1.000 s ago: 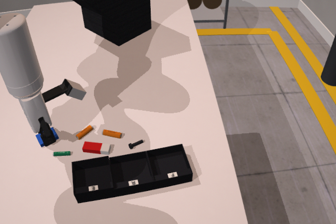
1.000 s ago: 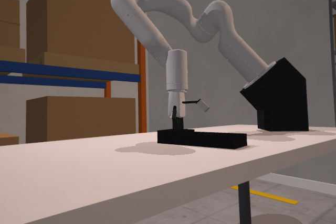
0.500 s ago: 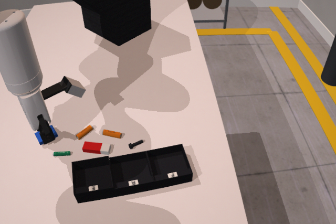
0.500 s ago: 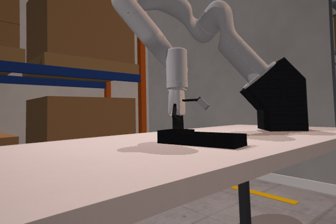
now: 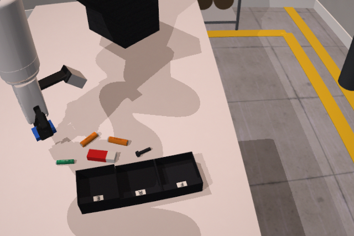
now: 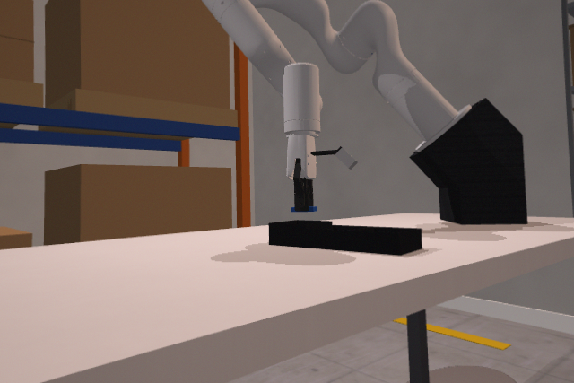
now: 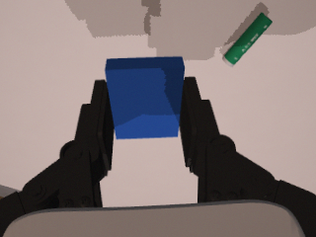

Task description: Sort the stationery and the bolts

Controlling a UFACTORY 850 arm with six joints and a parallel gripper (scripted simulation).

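The eraser is 9 cm ahead of my hand, 12 cm to the left of it and 6 cm below it. Round my hand: blue block 2 cm below; green battery 7 cm ahead, 3 cm to the left, 7 cm below; orange marker 5 cm ahead, 16 cm to the left, 6 cm below.
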